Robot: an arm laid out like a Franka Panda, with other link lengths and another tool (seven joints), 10 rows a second.
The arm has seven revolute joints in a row. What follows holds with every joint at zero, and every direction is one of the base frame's.
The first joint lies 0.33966 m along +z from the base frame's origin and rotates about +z.
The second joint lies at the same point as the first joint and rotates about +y.
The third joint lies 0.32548 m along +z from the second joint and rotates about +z.
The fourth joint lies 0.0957 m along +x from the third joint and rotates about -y.
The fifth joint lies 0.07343 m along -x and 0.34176 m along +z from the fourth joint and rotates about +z.
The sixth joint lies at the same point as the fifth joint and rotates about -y.
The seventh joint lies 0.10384 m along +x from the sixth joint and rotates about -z.
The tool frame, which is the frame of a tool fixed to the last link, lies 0.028 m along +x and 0.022 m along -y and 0.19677 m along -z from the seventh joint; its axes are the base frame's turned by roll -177.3, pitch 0 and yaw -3 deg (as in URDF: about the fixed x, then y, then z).
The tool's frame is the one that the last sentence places.
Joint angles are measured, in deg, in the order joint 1, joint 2, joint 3, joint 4, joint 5, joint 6, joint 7. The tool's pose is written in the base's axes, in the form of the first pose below.
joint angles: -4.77 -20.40 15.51 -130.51 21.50 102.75 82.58
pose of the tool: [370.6 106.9 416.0], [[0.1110 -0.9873 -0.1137], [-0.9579 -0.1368 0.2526], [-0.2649 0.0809 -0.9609]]
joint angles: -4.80 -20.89 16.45 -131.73 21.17 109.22 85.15
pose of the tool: [385.0 110.2 416.9], [[0.0786 -0.9968 -0.0163], [-0.9673 -0.0802 0.2408], [-0.2413 -0.0032 -0.9704]]
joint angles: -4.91 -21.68 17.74 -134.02 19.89 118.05 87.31
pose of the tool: [401.6 110.7 416.9], [[0.0586 -0.9922 0.1100], [-0.9770 -0.0344 0.2105], [-0.2051 -0.1198 -0.9714]]
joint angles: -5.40 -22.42 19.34 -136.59 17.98 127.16 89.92
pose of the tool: [416.6 109.8 417.6], [[0.0343 -0.9713 0.2353], [-0.9854 0.0064 0.1701], [-0.1667 -0.2377 -0.9569]]
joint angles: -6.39 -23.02 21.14 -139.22 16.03 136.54 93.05
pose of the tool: [430.5 108.1 420.1], [[0.0006 -0.9333 0.3592], [-0.9901 0.0499 0.1312], [-0.1404 -0.3557 -0.9240]]
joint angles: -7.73 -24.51 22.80 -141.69 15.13 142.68 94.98
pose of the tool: [434.0 105.1 424.3], [[-0.0242 -0.8964 0.4425], [-0.9917 0.0775 0.1026], [-0.1263 -0.4364 -0.8909]]
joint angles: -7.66 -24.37 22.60 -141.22 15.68 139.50 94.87
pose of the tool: [427.8 105.5 419.0], [[-0.0299 -0.9173 0.3970], [-0.9910 0.0791 0.1080], [-0.1305 -0.3902 -0.9114]]
